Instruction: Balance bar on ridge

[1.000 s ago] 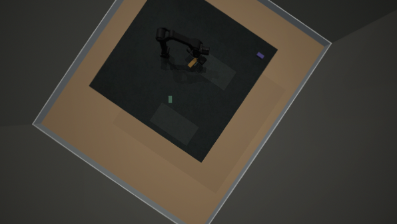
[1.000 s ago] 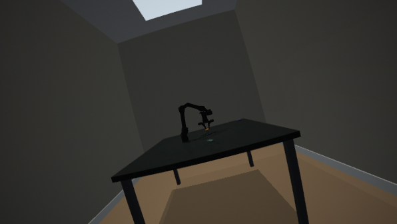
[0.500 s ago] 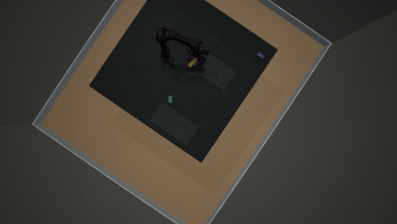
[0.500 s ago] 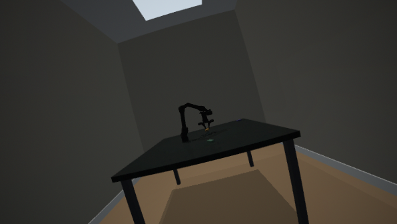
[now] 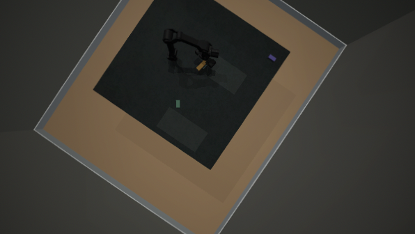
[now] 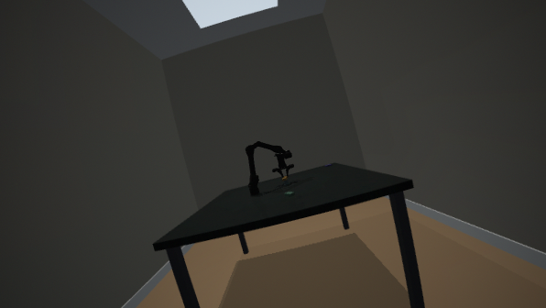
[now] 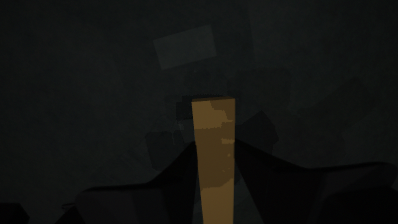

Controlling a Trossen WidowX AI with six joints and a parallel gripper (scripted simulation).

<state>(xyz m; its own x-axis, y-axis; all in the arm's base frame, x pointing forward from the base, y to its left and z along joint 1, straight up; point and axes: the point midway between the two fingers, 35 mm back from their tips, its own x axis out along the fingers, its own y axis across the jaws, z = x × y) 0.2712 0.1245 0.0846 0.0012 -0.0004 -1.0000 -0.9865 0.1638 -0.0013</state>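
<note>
The orange bar lies 30 mm to the right of my gripper tip. Round my gripper tip: green block (440 mm to the right, 40 mm below); purple block (470 mm ahead, 380 mm to the left, 40 mm below).
</note>
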